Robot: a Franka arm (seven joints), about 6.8 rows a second.
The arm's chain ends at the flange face. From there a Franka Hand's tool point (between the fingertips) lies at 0.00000 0.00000 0.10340 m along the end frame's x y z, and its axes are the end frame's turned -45 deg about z.
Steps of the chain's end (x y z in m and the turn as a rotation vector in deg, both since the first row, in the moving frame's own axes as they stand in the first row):
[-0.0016, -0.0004, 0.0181, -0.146, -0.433, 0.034]
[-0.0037, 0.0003, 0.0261, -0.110, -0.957, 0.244]
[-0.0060, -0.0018, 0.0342, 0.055, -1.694, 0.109]
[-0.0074, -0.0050, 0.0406, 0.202, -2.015, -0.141]
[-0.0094, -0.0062, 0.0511, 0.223, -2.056, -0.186]
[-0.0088, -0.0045, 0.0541, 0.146, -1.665, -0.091]
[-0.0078, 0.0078, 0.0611, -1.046, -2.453, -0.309]
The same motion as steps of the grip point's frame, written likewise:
[-0.0016, -0.0018, 0.0181, 0.203, -0.409, 0.034]
[-0.0042, -0.0035, 0.0261, 0.599, -0.754, 0.244]
[-0.0051, -0.0077, 0.0342, 1.237, -1.159, 0.109]
[-0.0040, -0.0116, 0.0405, 1.568, -1.282, -0.141]
[-0.0046, -0.0139, 0.0510, 1.611, -1.296, -0.186]
[-0.0050, -0.0117, 0.0541, 1.281, -1.074, -0.091]
[-0.0155, -0.0018, 0.0610, 0.995, -2.474, -0.309]

